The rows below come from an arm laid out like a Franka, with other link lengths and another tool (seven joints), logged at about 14 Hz.
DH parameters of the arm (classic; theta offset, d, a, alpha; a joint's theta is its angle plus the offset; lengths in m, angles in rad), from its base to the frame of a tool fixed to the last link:
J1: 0 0.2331 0 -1.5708
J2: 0 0 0 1.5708
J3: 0 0.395 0.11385 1.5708
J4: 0 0 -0.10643 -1.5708
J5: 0 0.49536 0 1.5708
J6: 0 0 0.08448 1.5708
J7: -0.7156 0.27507 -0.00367 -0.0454
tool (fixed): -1.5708 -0.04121 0 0
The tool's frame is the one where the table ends.
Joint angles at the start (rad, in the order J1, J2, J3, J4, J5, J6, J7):
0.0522, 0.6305, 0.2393, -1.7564, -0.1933, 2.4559, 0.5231
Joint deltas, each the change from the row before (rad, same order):
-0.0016, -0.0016, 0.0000, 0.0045, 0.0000, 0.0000, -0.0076
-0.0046, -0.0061, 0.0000, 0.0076, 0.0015, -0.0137, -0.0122
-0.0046, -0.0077, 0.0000, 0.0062, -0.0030, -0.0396, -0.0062
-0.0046, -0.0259, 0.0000, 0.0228, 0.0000, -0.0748, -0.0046
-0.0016, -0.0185, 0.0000, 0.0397, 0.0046, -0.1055, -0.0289
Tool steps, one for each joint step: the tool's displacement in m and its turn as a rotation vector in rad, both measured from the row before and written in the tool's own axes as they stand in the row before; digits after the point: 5 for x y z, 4 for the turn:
-0.00277, 0.00229, -0.00330, -0.0058, -0.0025, -0.0053
-0.00599, 0.00119, -0.00716, 0.0007, -0.0024, -0.0058
-0.00488, -0.00522, -0.00586, 0.0267, 0.0000, -0.0045
-0.01001, -0.00149, -0.02588, 0.0300, -0.0054, 0.0015
-0.00813, -0.00375, -0.02698, 0.0485, 0.0044, -0.0205

